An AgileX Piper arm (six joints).
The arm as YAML. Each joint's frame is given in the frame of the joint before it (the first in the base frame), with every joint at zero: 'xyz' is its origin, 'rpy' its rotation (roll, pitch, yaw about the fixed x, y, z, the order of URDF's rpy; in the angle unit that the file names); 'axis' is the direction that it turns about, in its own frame. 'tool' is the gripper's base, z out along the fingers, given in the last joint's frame.
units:
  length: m
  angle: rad
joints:
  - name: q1
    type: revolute
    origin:
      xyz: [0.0, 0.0, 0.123]
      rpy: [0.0, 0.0, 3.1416]
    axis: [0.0, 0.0, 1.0]
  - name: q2
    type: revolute
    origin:
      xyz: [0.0, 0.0, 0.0]
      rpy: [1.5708, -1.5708, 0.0]
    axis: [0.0, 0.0, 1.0]
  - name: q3
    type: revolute
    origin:
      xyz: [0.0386, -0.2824, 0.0]
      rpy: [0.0, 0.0, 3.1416]
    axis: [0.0, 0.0, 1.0]
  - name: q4
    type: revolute
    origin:
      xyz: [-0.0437, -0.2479, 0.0]
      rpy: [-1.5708, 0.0, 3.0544]
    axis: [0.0, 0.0, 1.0]
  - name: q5
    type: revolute
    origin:
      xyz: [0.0, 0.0, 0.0]
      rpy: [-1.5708, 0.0, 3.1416]
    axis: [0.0, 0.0, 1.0]
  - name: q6
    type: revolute
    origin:
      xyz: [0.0, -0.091, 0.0]
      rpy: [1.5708, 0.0, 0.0]
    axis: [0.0, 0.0, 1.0]
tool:
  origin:
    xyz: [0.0, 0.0, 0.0]
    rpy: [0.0, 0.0, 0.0]
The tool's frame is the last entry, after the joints.
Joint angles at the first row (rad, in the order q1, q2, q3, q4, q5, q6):
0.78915, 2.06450, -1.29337, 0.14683, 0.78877, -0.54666
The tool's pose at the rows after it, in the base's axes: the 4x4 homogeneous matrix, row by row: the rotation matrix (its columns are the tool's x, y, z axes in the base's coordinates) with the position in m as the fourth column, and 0 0 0 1 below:
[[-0.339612, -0.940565, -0.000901, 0.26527], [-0.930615, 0.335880, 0.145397, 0.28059], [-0.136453, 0.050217, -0.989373, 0.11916], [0, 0, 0, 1]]
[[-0.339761, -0.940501, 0.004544, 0.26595], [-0.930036, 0.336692, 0.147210, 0.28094], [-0.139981, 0.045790, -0.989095, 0.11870], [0, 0, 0, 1]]
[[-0.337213, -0.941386, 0.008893, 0.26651], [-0.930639, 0.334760, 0.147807, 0.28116], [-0.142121, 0.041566, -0.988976, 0.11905], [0, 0, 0, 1]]
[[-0.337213, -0.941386, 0.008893, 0.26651], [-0.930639, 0.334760, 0.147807, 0.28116], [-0.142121, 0.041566, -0.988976, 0.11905], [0, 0, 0, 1]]
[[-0.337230, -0.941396, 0.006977, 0.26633], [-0.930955, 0.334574, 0.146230, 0.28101], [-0.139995, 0.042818, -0.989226, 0.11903], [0, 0, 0, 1]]
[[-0.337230, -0.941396, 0.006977, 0.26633], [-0.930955, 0.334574, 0.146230, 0.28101], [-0.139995, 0.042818, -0.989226, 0.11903], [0, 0, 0, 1]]
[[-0.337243, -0.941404, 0.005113, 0.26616], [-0.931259, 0.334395, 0.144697, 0.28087], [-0.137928, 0.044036, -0.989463, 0.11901], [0, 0, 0, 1]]
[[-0.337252, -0.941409, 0.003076, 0.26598], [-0.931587, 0.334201, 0.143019, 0.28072], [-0.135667, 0.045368, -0.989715, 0.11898], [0, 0, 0, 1]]
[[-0.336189, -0.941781, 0.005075, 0.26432], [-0.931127, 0.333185, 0.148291, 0.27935], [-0.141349, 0.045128, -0.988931, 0.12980], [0, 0, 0, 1]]
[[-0.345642, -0.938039, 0.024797, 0.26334], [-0.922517, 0.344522, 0.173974, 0.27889], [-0.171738, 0.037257, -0.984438, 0.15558], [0, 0, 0, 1]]
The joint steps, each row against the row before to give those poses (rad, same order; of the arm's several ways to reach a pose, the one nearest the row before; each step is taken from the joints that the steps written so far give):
0.00000, 0.00731, 0.00001, 0.00000, -0.00713, 0.01222
0.00000, 0.00172, -0.00079, -0.00279, -0.00629, 0.00205
0.00000, 0.00000, -0.00163, -0.00354, -0.00212, 0.00001
0.00000, 0.00000, 0.00000, 0.00000, 0.00000, 0.00000
0.00000, -0.00003, 0.00004, 0.00000, 0.00249, -0.00001
0.00000, 0.00000, 0.00000, 0.00000, 0.00000, 0.00000
0.00000, 0.00000, 0.00000, 0.00000, 0.00243, 0.00000
0.00000, 0.00003, -0.00002, 0.00000, 0.00264, -0.00001
0.00001, -0.02859, -0.00002, -0.00001, 0.02337, 0.00177
-0.00001, -0.05746, -0.01827, 0.00001, 0.04310, 0.01834

